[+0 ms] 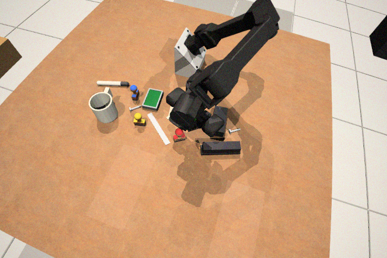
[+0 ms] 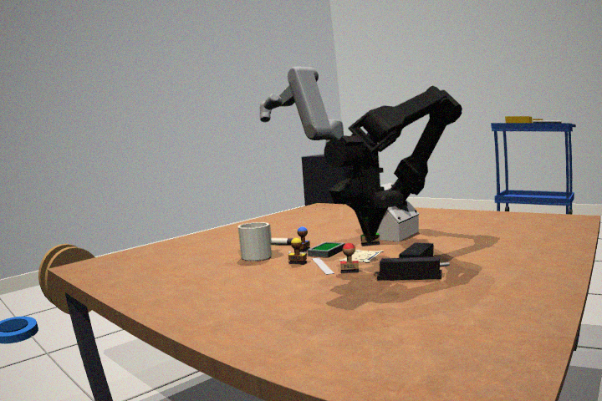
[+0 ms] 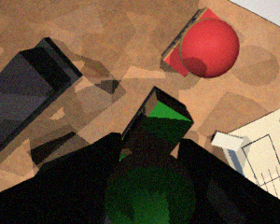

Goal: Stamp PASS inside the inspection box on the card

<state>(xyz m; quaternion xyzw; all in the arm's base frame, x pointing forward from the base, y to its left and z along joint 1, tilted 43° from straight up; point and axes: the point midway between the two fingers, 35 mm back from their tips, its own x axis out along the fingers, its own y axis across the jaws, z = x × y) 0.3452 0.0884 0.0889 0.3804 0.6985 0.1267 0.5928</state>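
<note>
Now: gripper tip 20 cm to the left of the green ink pad, 10 cm past it and 8 cm above it. The rest, counted from my gripper tip: red-knobbed stamp: 6 cm below, 4 cm to the right, 3 cm ahead; then green-knobbed pass stamp: right at my gripper tip; then ruler: 13 cm to the right, 8 cm below, 1 cm ahead.
</note>
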